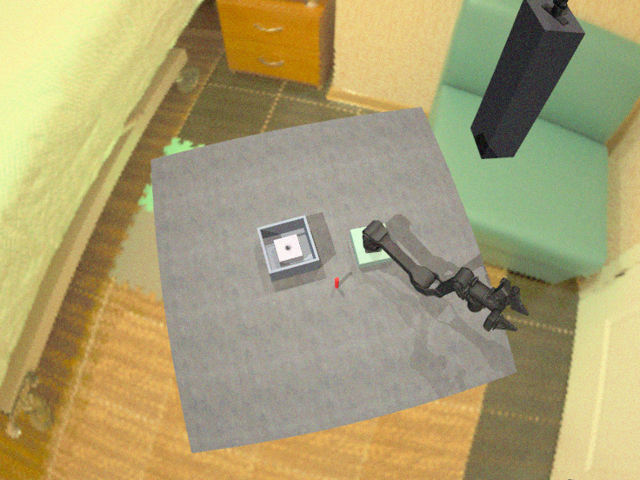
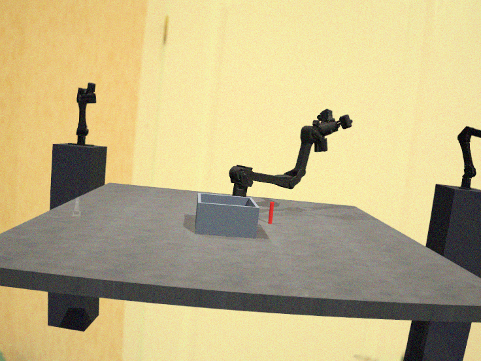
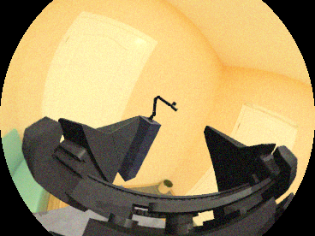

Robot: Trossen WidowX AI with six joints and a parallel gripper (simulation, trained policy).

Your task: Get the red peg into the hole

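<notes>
Now: the red peg 530 mm ahead of my gripper tip, 380 mm below it and 340 mm to the right of it. The rest, counted from my gripper tip: grey box (690 mm ahead, 500 mm to the right, 400 mm below); pale plate (690 mm ahead, 500 mm to the right, 380 mm below).
</notes>
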